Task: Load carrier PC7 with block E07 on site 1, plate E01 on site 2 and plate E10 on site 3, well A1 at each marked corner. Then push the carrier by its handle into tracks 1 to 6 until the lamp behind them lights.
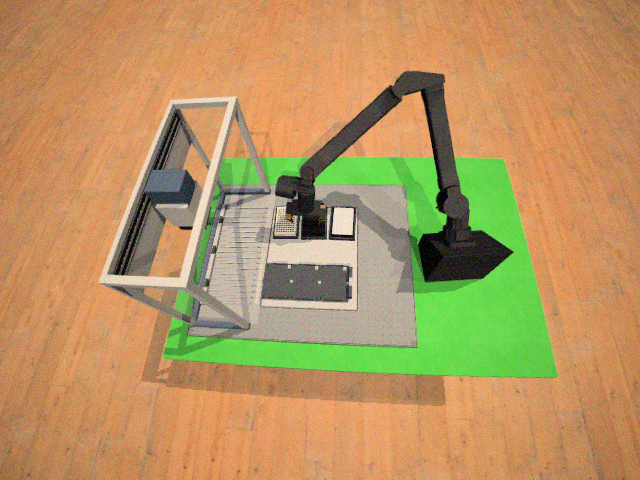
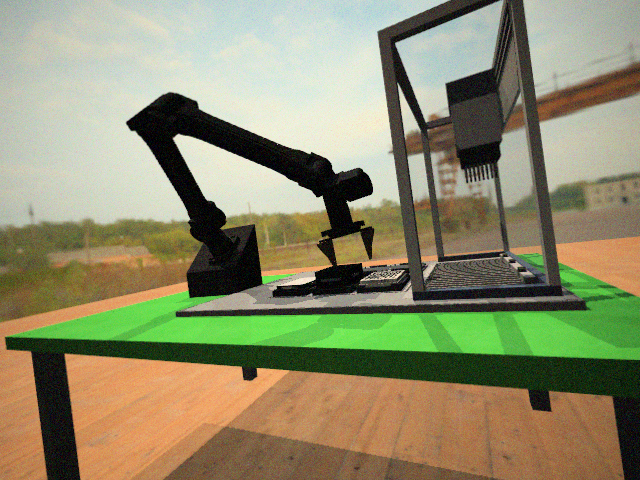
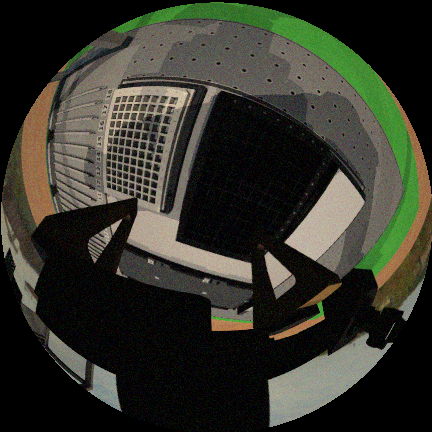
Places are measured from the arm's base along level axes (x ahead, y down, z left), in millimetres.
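Pixels of known places: gripper, between the fingertips: [image 1: 305,222] [image 2: 352,263] [image 3: 196,219]; arm's base, origin of its link: [image 1: 456,240] [image 2: 224,250] [image 3: 358,316].
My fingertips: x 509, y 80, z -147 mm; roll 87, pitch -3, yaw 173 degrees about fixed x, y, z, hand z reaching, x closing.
For each thing: its top centre in the pictures, then the offset to it from my fingertips.
- black labware, centre of its top: [image 3: 247,199] [image 2: 339,267] [image 1: 313,216] dx -30, dy +4, dz -26 mm
- plain white-topped plate, centre of its top: [image 3: 327,225] [image 2: 301,281] [image 1: 343,220] dx -143, dy +32, dz -16 mm
- dark carrier, centre of its top: [image 3: 180,294] [image 2: 371,263] [image 1: 306,280] dx +1, dy +28, dz +220 mm
My gripper [image 1: 306,219] [image 2: 353,260] [image 3: 196,219] is open and empty, pointing down close above the black labware [image 1: 313,230] [image 2: 338,276] [image 3: 255,175], its fingers apart along the row. A white plate with a grid of wells [image 1: 284,227] [image 2: 383,277] [image 3: 142,145] stands on the track side of it. A plain white-topped plate [image 1: 342,221] [image 2: 297,285] [image 3: 325,205] stands on the side nearer the arm base. The labels E07, E01 and E10 cannot be read. The dark carrier [image 1: 306,283] [image 3: 172,277] lies parallel to the row with small light marks and no labware on it; its handle end [image 1: 351,284] faces the arm base.
Grooved tracks [image 1: 240,242] [image 2: 470,272] [image 3: 75,130] lie beyond the carrier's far end, under a tall gantry frame [image 1: 212,191] [image 2: 403,165]. A pipetting head [image 1: 173,187] [image 2: 473,118] hangs inside it. A pale board [image 1: 310,251] separates the row from the carrier.
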